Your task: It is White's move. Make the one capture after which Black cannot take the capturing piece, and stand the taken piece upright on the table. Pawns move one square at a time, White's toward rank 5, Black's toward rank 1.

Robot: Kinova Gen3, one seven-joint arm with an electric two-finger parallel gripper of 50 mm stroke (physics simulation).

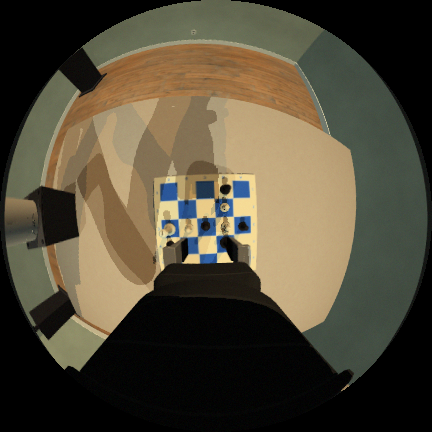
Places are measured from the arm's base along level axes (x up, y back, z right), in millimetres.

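Pixels of known places: gripper, between the fingertips: (206, 245); arm's base, origin of its link: (30, 219).
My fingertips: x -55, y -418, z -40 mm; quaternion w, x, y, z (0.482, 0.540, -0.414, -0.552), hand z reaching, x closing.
Ahead of a thing's pixels: the offset from my fingertips to its top centre. "pt": to the spot under its first point. Level surfaces: height alone.
A blue-and-cream chessboard @[dx -112, dy -1, dz -10 mm] (251, 212) lies on the table. Black pieces stand at its far edge @[pt dx -82, dy -23, dz -88 mm] (225, 189), in the middle (205, 226), at the right (243, 226), by the right finger (223, 243) and by the left finger (170, 244). White pieces stand just nearer than the far black piece @[dx -80, dy -30, dz -56 mm] (224, 207), between the middle and right black pieces @[dx -80, dy -40, dz -18 mm] (225, 227), left of the middle (188, 228) and at the left side @[pt dx -91, dy +69, dz +5 mm] (169, 229); the last looks larger. Piece types are too small to tell. My gripper (206, 245) is open and empty above the board's near part, partly hiding it.
The tan table @[dx -118 mm] (300, 200) extends around the board, with arm shadows on its left. A small dark spot @[pt dx -118, dy +103, dz +87 mm] (154, 259) shows at the board's left edge; I cannot tell what it is. A black block-like fixture with a grey cylinder (55, 217) stands at the far left.
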